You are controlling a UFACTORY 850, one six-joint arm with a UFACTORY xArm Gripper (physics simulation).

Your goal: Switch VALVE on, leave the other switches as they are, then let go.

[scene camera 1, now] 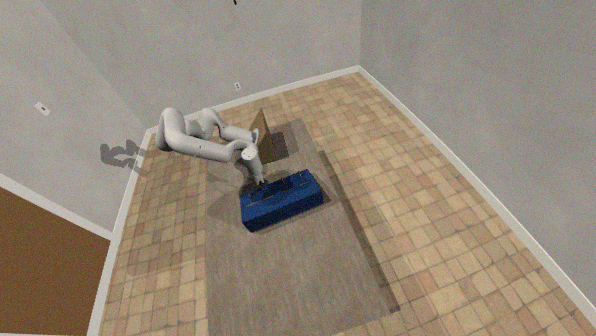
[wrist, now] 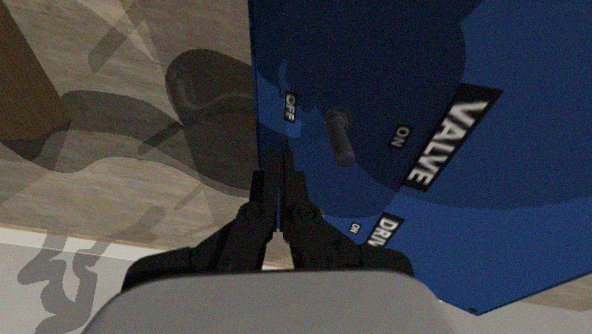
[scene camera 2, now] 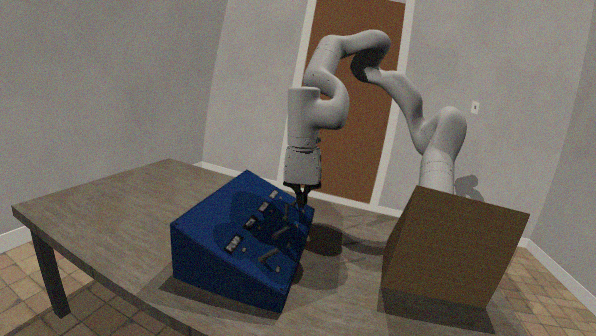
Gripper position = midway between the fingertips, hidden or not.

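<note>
I can see my gripper (scene camera 2: pixel 301 206), and the wrist view shows me the gripper too (wrist: pixel 278 168). There is also a valve lever (wrist: pixel 343 153) in what I see.
</note>
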